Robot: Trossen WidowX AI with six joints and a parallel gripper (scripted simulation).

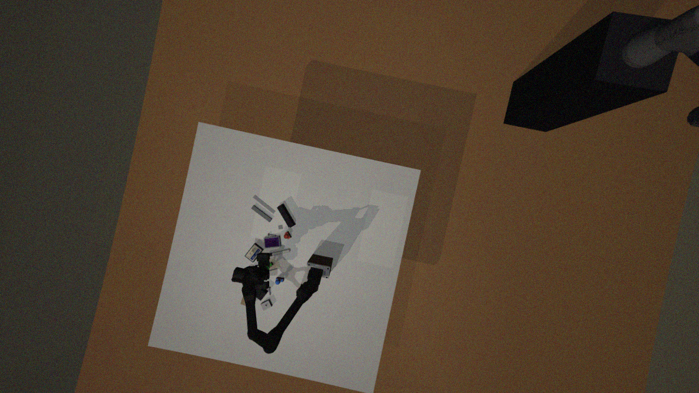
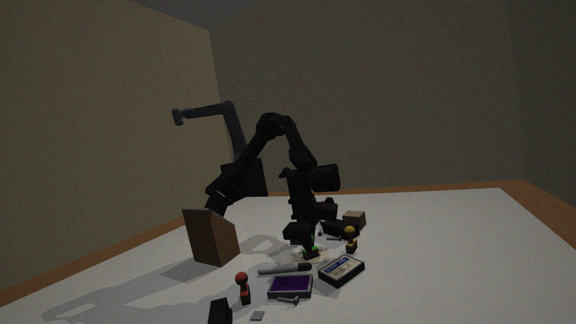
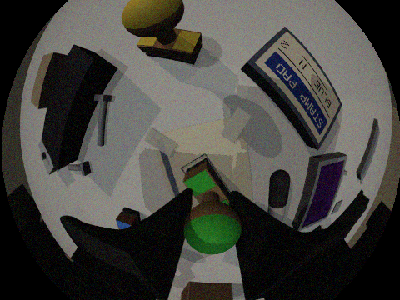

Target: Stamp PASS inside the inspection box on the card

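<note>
Right now my gripper tip is right at the green-knobbed PASS stamp. From my gripper tip the other things lie so: blue stamp: 80 mm behind, 70 mm to the left; pale card: 30 mm below; dark marker: 20 mm behind, 70 mm to the right, 10 mm below.
</note>
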